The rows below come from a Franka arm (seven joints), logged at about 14 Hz.
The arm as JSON. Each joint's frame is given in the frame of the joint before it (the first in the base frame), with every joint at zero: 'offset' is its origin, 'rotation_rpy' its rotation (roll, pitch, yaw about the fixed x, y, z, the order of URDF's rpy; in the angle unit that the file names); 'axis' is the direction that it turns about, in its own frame. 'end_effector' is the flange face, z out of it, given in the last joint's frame.
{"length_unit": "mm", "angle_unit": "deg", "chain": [
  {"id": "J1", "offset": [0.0, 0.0, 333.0], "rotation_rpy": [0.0, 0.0, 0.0], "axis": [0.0, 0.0, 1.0]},
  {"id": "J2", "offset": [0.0, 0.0, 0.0], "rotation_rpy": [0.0, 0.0, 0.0], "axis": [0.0, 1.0, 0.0]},
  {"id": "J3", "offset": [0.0, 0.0, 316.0], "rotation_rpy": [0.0, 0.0, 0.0], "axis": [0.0, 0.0, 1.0]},
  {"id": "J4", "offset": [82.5, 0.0, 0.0], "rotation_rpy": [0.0, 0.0, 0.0], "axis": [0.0, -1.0, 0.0]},
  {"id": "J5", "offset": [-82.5, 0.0, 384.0], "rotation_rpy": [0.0, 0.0, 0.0], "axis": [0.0, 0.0, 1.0]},
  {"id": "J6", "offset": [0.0, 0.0, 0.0], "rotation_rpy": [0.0, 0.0, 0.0], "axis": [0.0, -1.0, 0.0]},
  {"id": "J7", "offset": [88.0, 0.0, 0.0], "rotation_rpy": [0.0, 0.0, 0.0], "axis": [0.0, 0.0, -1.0]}
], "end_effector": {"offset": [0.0, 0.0, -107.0], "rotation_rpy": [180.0, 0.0, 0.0]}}
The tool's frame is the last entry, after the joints.
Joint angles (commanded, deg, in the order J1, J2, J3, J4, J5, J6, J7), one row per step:
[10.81, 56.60, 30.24, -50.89, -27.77, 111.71, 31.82]
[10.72, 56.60, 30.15, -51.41, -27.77, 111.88, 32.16]
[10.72, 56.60, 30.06, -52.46, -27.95, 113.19, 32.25]
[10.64, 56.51, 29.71, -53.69, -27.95, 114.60, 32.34]
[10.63, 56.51, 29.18, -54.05, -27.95, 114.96, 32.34]
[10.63, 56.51, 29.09, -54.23, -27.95, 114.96, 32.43]
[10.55, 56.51, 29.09, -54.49, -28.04, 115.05, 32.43]
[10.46, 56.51, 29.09, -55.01, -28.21, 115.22, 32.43]
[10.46, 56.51, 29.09, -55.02, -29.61, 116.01, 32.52]
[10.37, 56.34, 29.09, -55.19, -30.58, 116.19, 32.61]
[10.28, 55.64, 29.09, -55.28, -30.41, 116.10, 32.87]
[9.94, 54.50, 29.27, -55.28, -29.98, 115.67, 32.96]
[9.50, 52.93, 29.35, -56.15, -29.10, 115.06, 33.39]
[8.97, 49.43, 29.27, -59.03, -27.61, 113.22, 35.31]
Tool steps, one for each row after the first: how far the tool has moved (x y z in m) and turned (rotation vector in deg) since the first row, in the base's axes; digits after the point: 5 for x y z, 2 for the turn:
[-0.00063, -0.00033, -0.00405, -0.15, 0.28, -0.25]
[-0.00204, 0.00261, -0.01019, -0.05, -0.06, 0.15]
[-0.00283, 0.00336, -0.01717, -0.02, -0.35, 0.36]
[-0.00180, 0.00067, -0.02097, -0.40, -0.44, 0.22]
[-0.00212, 0.00043, -0.02266, -0.53, -0.30, 0.15]
[-0.00239, -0.00001, -0.02455, -0.66, -0.21, 0.21]
[-0.00338, -0.00002, -0.02833, -0.92, -0.02, 0.39]
[-0.00162, -0.00034, -0.02689, -1.55, -1.42, 0.74]
[-0.00086, -0.00169, -0.02554, -2.23, -2.12, 0.91]
[-0.00076, -0.00258, -0.01703, -2.02, -2.56, 0.54]
[-0.00019, -0.00569, -0.00203, -1.58, -3.06, 0.04]
[-0.00245, -0.00876, 0.01102, -1.21, -2.89, -0.71]
[-0.01341, -0.01101, 0.03036, -1.54, -1.63, -2.57]

